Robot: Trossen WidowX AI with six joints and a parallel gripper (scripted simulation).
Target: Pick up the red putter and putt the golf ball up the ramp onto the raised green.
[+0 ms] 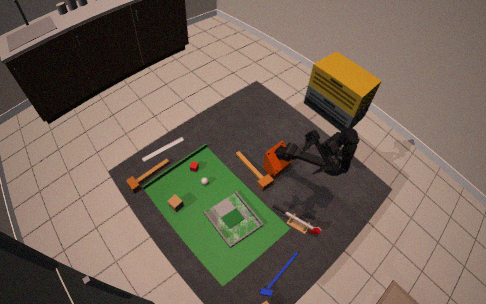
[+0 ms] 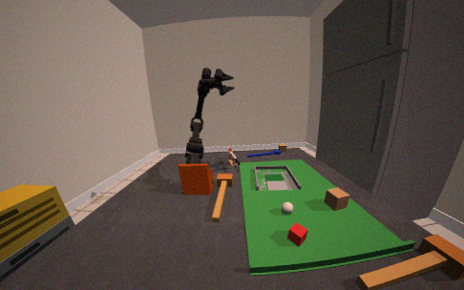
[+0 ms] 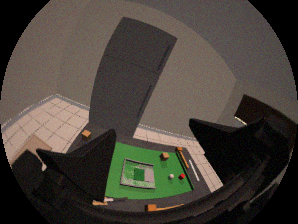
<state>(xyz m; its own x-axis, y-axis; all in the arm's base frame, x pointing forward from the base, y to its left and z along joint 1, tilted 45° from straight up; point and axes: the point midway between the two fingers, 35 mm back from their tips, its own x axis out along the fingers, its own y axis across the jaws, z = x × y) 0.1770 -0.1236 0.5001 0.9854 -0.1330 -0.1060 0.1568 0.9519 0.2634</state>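
My gripper tip is 3 cm past the red putter, 7 cm to the right of it and 50 cm above it. Also, from my gripper tip: small wooden frame: 3 cm behind, 8 cm to the left, 52 cm below; blue putter: 26 cm ahead, 19 cm to the left, 54 cm below; green mat: 23 cm ahead, 32 cm to the right, 55 cm below.
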